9 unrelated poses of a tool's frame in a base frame.
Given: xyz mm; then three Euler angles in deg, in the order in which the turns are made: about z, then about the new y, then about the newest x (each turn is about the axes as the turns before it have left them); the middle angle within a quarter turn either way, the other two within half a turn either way.
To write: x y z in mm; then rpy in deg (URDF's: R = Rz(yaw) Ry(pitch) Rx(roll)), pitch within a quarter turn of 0, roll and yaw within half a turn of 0. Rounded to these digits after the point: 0 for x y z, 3 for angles.
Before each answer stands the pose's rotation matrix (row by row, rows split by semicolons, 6 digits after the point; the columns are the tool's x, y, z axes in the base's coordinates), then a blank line. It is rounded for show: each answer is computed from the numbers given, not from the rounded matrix.
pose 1, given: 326 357 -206 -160.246 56.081 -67.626
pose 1, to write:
-0.525182 0.850853 0.015253; -0.188601 -0.098897 -0.977061; -0.829827 -0.516012 0.212411

326 357 -206 -67.626 56.081 -160.246
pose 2, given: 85 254 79 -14.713 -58.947 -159.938
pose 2, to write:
0.498917 0.045674 0.865446; -0.131009 -0.983160 0.127411; 0.856691 -0.176949 -0.484531

85 254 79 -159.938 -58.947 -14.713
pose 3, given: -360 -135 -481 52.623 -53.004 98.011
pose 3, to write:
0.365302 -0.369365 0.854473; 0.478193 -0.713084 -0.512682; 0.798678 0.595887 -0.083863

-360 -135 -481 98.011 -53.004 52.623
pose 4, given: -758 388 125 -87.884 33.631 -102.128
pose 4, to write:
0.030743 -0.229946 0.972718; -0.832054 0.533354 0.152380; -0.553842 -0.814038 -0.174931

-758 388 125 -102.128 33.631 -87.884
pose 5, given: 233 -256 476 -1.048 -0.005 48.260
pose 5, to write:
0.999833 0.012112 -0.013706; -0.018290 0.665641 -0.746048; 0.000087 0.746174 0.665751

233 -256 476 48.260 -0.005 -1.048
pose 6, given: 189 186 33 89.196 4.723 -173.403
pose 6, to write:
0.013984 0.993148 -0.116022; 0.996506 -0.023398 -0.080173; -0.082339 -0.114495 -0.990006

189 186 33 -173.403 4.723 89.196
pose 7, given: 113 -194 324 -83.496 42.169 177.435
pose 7, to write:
0.083954 -0.989165 -0.120431; -0.736398 -0.143009 0.661262; -0.671320 0.033169 -0.740425

113 -194 324 177.435 42.169 -83.496
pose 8, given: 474 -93 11 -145.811 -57.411 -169.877
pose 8, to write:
-0.445531 -0.675675 -0.587338; -0.302658 0.731096 -0.611471; 0.842556 -0.094667 -0.530224

474 -93 11 -169.877 -57.411 -145.811
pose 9, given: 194 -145 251 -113.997 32.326 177.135
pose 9, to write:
-0.343660 -0.923295 0.171537; -0.771982 0.381763 0.508234; -0.534736 0.042236 -0.843963

194 -145 251 177.135 32.326 -113.997
